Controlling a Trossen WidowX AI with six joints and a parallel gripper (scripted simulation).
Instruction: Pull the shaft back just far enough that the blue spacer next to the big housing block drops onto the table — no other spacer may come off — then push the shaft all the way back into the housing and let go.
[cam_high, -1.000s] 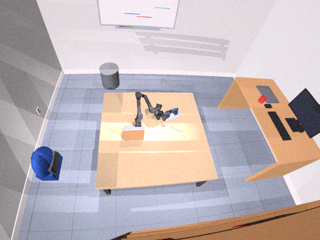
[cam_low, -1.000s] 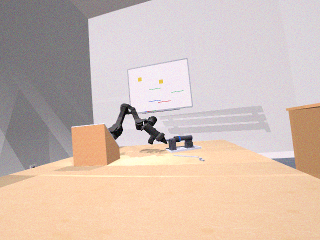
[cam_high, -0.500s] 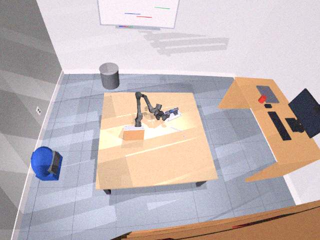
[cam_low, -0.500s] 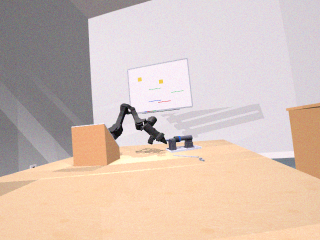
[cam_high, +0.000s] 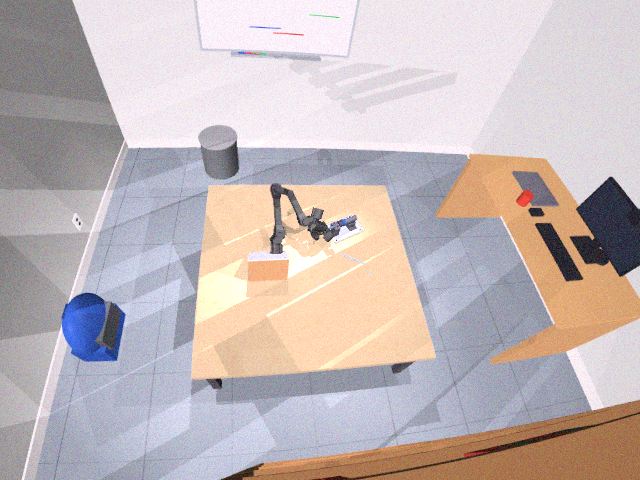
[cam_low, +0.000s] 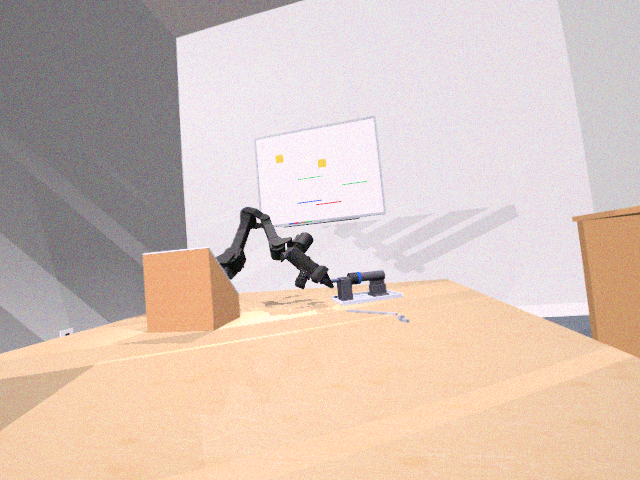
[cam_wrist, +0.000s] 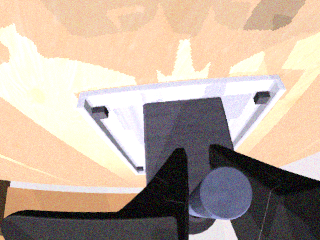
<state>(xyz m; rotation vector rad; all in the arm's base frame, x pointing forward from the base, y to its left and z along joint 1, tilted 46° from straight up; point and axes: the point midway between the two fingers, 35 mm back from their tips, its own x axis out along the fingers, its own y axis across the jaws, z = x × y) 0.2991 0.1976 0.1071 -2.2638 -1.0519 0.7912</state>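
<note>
My gripper tip is 5 cm short of the dark shaft, 3 cm to the right of it and 2 cm below it. The rest, counted from my gripper tip: small piece: 24 cm ahead, 27 cm to the right, 5 cm below; blue spacer: 9 cm ahead, 5 cm to the left, 2 cm above.
</note>
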